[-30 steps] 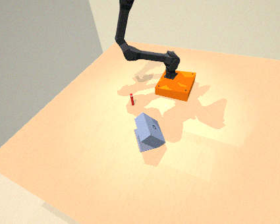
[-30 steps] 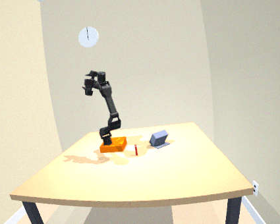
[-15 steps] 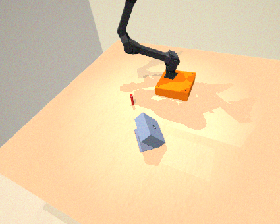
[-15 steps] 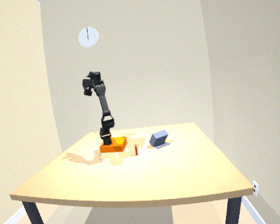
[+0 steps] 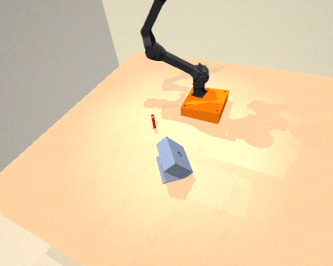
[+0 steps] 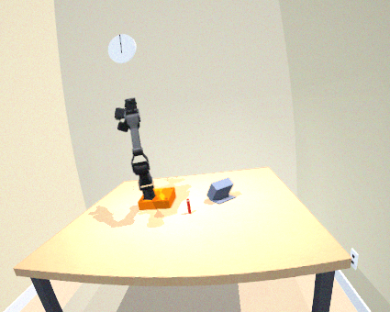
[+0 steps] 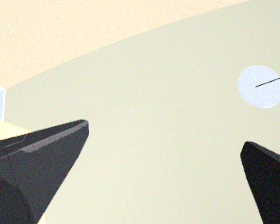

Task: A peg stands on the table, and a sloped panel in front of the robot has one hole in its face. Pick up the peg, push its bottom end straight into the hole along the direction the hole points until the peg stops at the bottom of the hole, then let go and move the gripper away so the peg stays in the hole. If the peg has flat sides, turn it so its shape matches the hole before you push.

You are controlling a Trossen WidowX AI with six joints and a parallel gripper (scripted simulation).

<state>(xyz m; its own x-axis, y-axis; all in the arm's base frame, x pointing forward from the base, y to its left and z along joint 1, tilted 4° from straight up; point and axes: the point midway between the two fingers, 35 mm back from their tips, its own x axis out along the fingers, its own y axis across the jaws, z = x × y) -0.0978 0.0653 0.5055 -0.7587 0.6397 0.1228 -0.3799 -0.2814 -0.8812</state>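
My gripper tip is 40 cm short of the red peg, 14 cm to the left of it and 51 cm above it. The rest, counted from my gripper tip: sloped panel 53 cm ahead, 6 cm to the left, 52 cm below.
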